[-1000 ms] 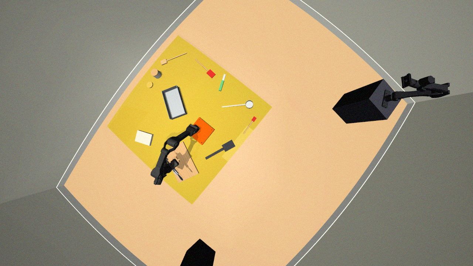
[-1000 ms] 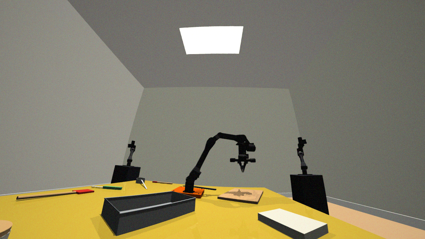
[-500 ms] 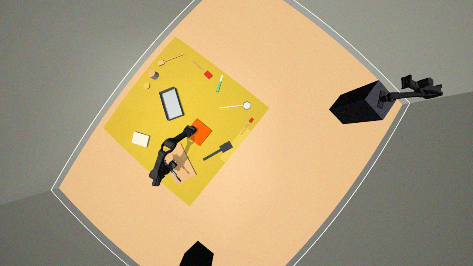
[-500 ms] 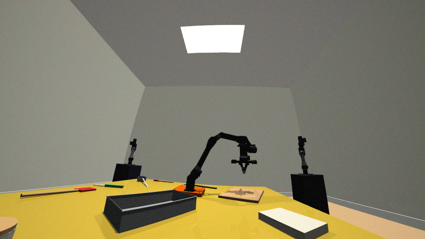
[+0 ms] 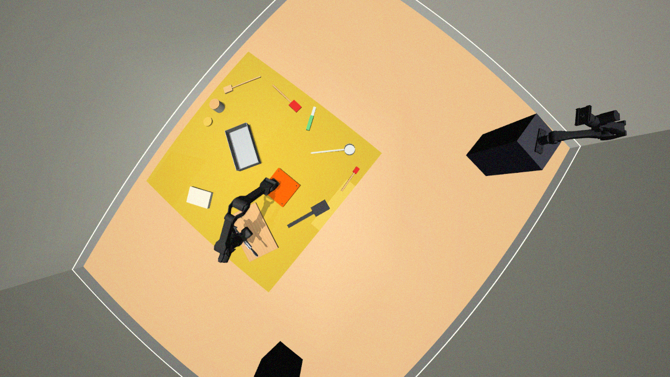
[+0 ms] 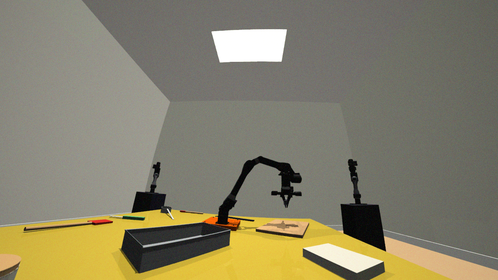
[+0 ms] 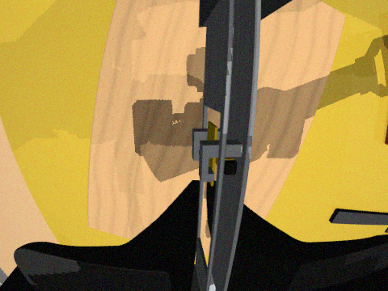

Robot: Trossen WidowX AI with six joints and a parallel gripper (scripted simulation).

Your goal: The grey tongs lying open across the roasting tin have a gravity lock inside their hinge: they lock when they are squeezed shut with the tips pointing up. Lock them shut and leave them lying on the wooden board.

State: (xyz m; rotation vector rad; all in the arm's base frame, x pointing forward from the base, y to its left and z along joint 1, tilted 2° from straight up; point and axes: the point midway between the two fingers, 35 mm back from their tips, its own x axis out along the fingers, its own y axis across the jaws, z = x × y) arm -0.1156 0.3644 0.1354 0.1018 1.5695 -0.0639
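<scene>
My gripper tip is 110 mm above the wooden board. From my gripper tip the other things lie so: roasting tin 460 mm ahead, 410 mm to the right, 90 mm below; white block 470 mm ahead, 100 mm below, 90 mm to the left; black spatula 390 mm to the right, 210 mm behind, 110 mm below.
</scene>
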